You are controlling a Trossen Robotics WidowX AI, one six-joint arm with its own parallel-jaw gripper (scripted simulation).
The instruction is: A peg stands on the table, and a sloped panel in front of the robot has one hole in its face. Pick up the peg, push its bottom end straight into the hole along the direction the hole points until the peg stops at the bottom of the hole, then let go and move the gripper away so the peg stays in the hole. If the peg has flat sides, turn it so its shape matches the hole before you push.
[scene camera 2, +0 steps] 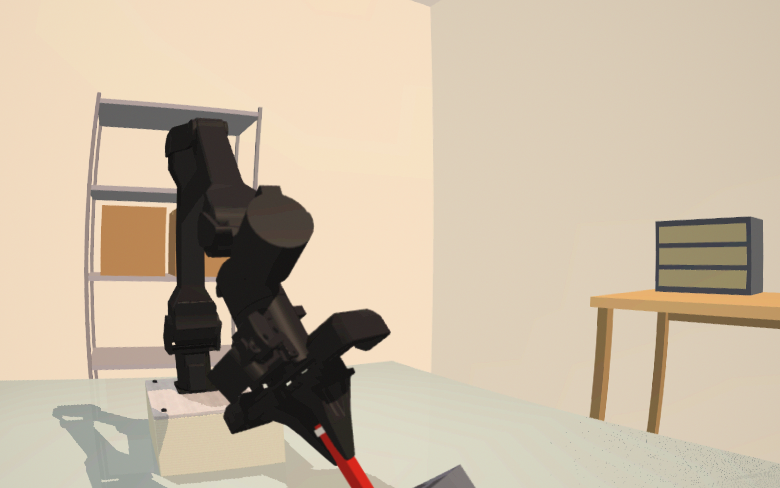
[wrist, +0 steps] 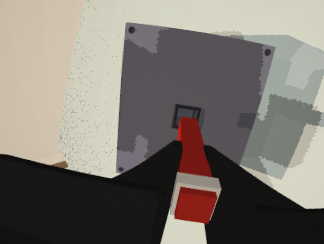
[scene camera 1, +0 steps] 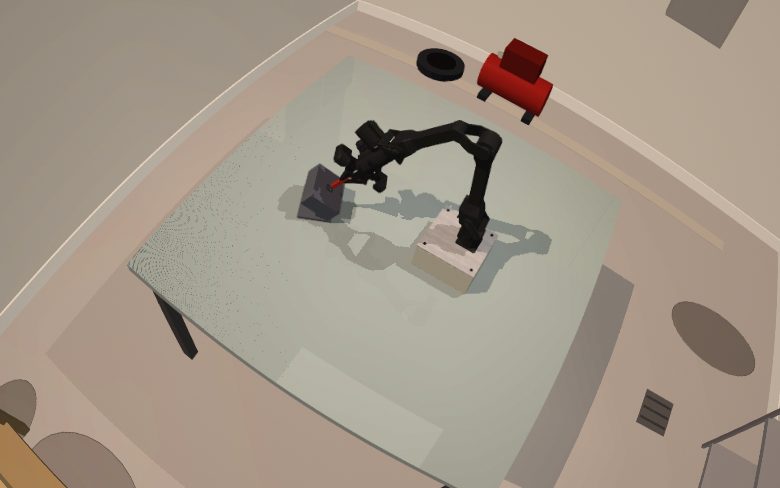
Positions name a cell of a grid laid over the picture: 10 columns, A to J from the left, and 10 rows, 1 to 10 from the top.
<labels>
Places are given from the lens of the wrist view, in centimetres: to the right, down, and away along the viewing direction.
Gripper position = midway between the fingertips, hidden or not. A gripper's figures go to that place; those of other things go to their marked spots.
my gripper (wrist: F7): 1, 1, 10
peg (wrist: G8): 1, 2, 6
panel (wrist: E3): 0, -4, 14
The marked spots on the peg and the panel are 10 cm apart.
</labels>
